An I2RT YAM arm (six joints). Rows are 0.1 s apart.
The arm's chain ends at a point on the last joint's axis. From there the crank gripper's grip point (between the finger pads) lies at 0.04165 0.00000 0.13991 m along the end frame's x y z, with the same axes.
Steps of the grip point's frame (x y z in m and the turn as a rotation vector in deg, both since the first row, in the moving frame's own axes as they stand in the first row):
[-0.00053 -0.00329 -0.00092 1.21 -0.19 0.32]
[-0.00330 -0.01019 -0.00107 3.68 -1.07 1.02]
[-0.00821 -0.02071 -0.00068 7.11 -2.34 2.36]
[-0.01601 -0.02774 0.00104 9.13 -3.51 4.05]
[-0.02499 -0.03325 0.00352 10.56 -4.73 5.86]
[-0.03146 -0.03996 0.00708 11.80 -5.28 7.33]
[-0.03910 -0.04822 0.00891 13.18 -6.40 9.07]
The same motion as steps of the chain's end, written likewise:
[-0.00007 -0.00057 -0.00103 1.21 -0.19 0.32]
[-0.00076 -0.00190 -0.00156 3.68 -1.07 1.02]
[-0.00280 -0.00489 -0.00129 7.11 -2.34 2.36]
[-0.00809 -0.00799 0.00030 9.13 -3.51 4.05]
[-0.01449 -0.01100 0.00256 10.56 -4.73 5.86]
[-0.02003 -0.01552 0.00628 11.80 -5.28 7.33]
[-0.02546 -0.02125 0.00812 13.18 -6.40 9.07]

